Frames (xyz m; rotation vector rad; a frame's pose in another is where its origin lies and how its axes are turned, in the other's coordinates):
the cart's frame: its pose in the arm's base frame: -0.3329 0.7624 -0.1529 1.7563 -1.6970 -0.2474
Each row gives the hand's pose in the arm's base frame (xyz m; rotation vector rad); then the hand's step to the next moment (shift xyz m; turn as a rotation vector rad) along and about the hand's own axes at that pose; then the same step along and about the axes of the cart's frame.
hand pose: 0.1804 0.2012 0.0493 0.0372 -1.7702 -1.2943
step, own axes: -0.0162 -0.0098 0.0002 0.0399 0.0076 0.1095
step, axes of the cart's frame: -0.0086 -0.0140 0.0095 -0.0646 0.0968 0.0105
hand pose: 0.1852 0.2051 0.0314 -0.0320 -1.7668 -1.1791
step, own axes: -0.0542 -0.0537 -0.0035 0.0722 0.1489 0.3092
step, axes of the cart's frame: -0.0170 -0.0480 0.0569 -0.2335 0.2454 -0.0908
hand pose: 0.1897 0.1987 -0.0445 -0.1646 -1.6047 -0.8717
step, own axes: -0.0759 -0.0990 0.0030 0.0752 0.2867 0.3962
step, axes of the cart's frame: -0.0016 -0.0359 0.1195 -0.3527 0.2882 -0.1934
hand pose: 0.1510 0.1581 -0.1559 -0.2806 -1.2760 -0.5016
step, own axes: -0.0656 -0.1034 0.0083 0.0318 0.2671 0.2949
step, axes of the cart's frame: 0.0367 0.0143 0.1163 -0.3135 0.1892 -0.1589
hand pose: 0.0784 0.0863 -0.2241 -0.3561 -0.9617 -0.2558
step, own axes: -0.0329 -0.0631 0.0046 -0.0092 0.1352 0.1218
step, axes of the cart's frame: 0.0405 0.0245 0.0533 -0.1596 0.0691 -0.0543
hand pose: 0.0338 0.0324 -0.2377 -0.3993 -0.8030 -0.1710
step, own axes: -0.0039 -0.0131 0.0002 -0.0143 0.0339 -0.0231
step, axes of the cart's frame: 0.0106 0.0051 0.0070 -0.0287 -0.0310 0.0101
